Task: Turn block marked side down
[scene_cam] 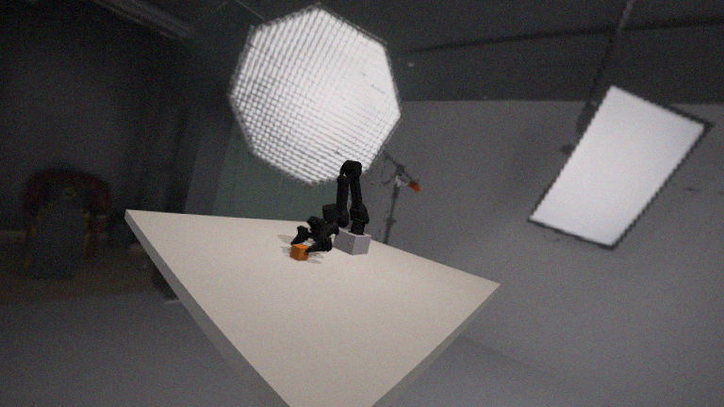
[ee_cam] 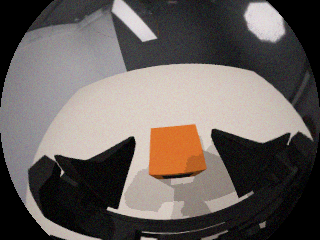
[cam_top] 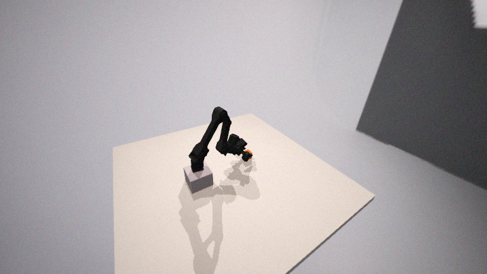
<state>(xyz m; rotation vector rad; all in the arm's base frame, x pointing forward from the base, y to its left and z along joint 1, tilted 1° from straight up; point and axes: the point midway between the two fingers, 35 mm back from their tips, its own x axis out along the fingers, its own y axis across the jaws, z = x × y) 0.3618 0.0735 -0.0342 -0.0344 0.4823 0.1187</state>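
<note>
Right now the orange block is 3 cm behind my gripper tip and 2 cm below it.
</note>
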